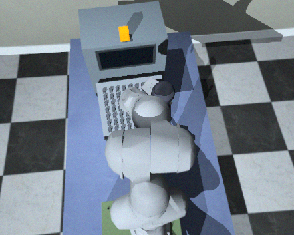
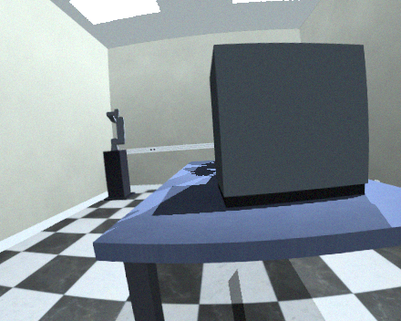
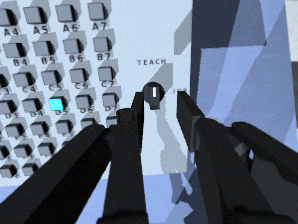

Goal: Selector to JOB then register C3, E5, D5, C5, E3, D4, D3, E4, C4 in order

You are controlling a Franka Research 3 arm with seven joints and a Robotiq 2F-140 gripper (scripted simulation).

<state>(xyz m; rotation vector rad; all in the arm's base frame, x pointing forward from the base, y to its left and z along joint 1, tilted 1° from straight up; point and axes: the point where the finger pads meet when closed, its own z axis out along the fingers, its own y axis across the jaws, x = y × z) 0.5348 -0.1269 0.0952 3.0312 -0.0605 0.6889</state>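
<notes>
Right now the black selector knob is 70 mm below my hand and 30 mm ahead of it. Round my hand: sloped keypad 120 mm below, 110 mm to the left, 50 mm ahead.
</notes>
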